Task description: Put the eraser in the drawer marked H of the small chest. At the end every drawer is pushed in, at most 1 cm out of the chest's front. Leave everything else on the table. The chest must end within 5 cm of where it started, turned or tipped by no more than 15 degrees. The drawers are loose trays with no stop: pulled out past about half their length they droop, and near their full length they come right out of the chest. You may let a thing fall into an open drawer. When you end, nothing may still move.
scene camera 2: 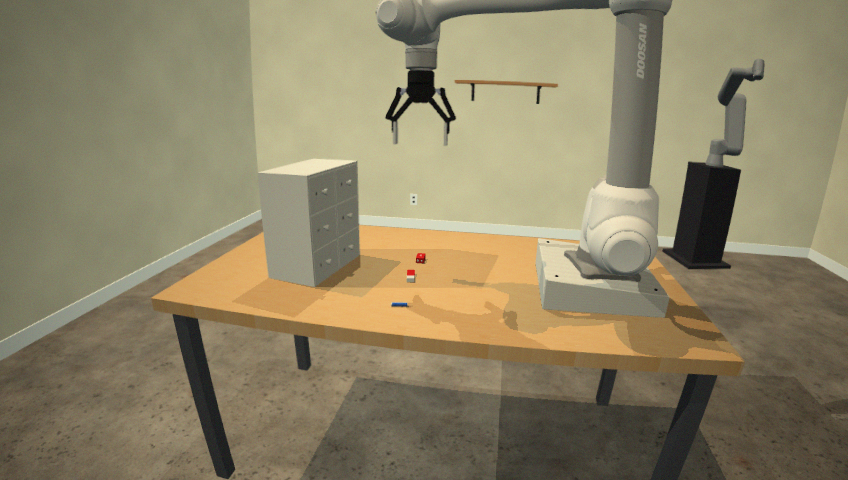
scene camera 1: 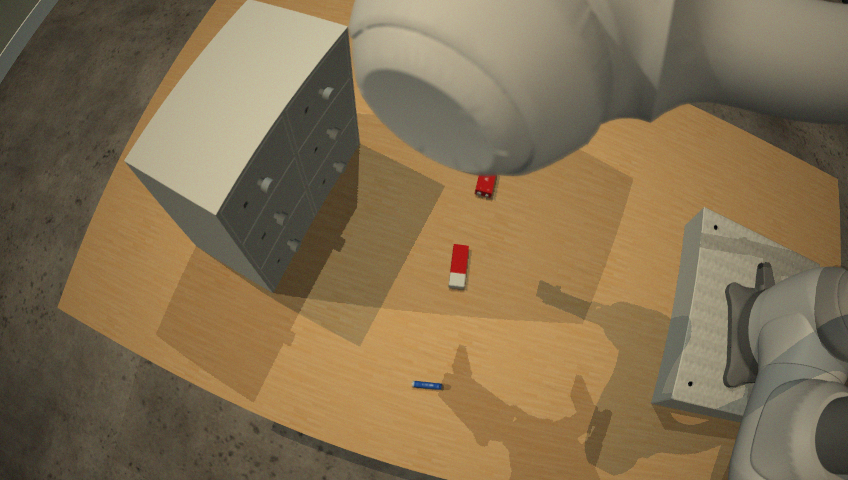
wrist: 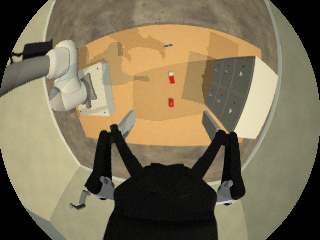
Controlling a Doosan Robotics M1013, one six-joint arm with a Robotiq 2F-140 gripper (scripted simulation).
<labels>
grey chest: scene camera 2; scene camera 1 192,153; wrist
same spot on grey chest: (wrist: pixel 263 83) = (scene camera 2: pixel 301 170)
</labels>
